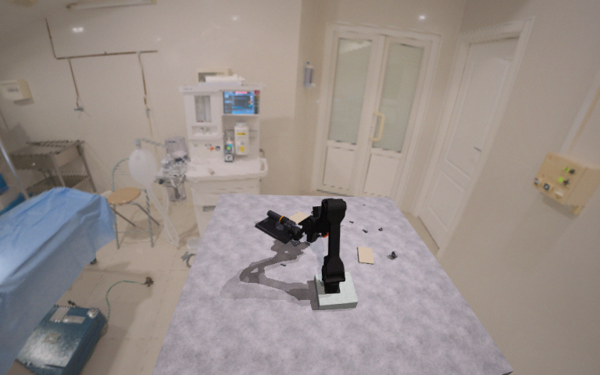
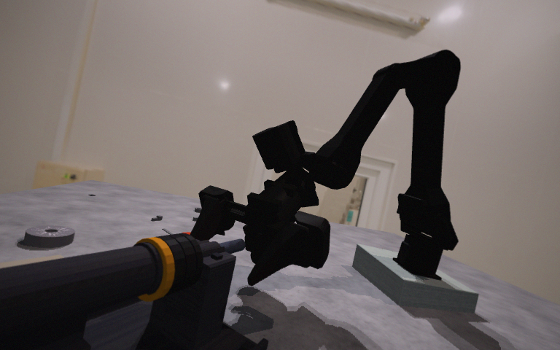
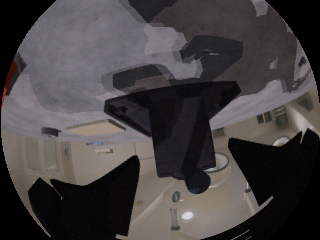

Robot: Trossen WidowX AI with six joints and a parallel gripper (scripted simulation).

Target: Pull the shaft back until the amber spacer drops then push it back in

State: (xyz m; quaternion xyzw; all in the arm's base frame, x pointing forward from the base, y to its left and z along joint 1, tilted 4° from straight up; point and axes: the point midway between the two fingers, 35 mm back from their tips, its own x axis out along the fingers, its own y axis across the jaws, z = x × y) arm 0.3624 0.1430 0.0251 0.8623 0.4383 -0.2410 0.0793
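Now: the amber spacer 50 mm ahead of my gripper tip, 60 mm to the left of it and 20 mm above it. Also, from my gripper tip: shaft 20 mm ahead, 30 mm to the left, 20 mm above; then red-handled tool 70 mm ahead, 240 mm to the right, 60 mm below; then grey ring 250 mm ahead, 160 mm to the right, 50 mm below.
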